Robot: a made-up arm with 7 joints. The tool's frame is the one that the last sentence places.
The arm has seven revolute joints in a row. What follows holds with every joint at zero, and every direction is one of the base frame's. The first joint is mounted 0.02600 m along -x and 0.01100 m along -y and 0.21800 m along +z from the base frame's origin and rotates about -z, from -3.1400 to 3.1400 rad. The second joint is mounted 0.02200 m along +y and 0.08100 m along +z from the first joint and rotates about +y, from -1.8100 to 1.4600 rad. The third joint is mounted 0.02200 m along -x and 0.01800 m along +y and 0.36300 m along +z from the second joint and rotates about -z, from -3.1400 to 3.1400 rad. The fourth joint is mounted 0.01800 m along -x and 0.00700 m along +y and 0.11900 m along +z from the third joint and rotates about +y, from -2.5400 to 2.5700 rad. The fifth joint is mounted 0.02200 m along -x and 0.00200 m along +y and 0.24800 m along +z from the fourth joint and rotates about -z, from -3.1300 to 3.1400 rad. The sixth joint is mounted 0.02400 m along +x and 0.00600 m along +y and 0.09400 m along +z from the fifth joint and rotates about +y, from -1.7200 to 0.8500 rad. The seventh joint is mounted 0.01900 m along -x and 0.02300 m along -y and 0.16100 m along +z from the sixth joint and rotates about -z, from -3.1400 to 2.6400 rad. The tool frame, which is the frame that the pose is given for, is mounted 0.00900 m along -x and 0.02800 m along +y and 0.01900 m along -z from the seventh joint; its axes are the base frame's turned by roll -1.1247, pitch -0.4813 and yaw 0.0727 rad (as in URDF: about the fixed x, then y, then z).
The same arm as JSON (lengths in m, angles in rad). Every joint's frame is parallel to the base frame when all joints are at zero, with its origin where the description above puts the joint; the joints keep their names.
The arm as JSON. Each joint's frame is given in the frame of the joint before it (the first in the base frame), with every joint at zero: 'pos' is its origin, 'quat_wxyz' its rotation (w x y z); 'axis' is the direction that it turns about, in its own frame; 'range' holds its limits. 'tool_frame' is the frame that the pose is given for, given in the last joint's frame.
{"length_unit": "m", "angle_unit": "rad", "joints": [
  {"joint": "joint 1", "pos": [-0.026, -0.011, 0.218], "quat_wxyz": [1.0, 0.0, 0.0, 0.0], "axis": [0.0, 0.0, -1.0], "range": [-3.14, 3.14]},
  {"joint": "joint 2", "pos": [0.0, 0.022, 0.081], "quat_wxyz": [1.0, 0.0, 0.0, 0.0], "axis": [0.0, 1.0, 0.0], "range": [-1.81, 1.46]},
  {"joint": "joint 3", "pos": [-0.022, 0.018, 0.363], "quat_wxyz": [1.0, 0.0, 0.0, 0.0], "axis": [0.0, 0.0, -1.0], "range": [-3.14, 3.14]},
  {"joint": "joint 4", "pos": [-0.018, 0.007, 0.119], "quat_wxyz": [1.0, 0.0, 0.0, 0.0], "axis": [0.0, 1.0, 0.0], "range": [-2.54, 2.57]},
  {"joint": "joint 5", "pos": [-0.022, 0.002, 0.248], "quat_wxyz": [1.0, 0.0, 0.0, 0.0], "axis": [0.0, 0.0, -1.0], "range": [-3.13, 3.14]},
  {"joint": "joint 6", "pos": [0.024, 0.006, 0.094], "quat_wxyz": [1.0, 0.0, 0.0, 0.0], "axis": [0.0, 1.0, 0.0], "range": [-1.72, 0.85]},
  {"joint": "joint 7", "pos": [-0.019, -0.023, 0.161], "quat_wxyz": [1.0, 0.0, 0.0, 0.0], "axis": [0.0, 0.0, -1.0], "range": [-3.14, 2.64]}
], "tool_frame": {"pos": [-0.009, 0.028, -0.019], "quat_wxyz": [0.825701, -0.510142, -0.220317, -0.09713]}}

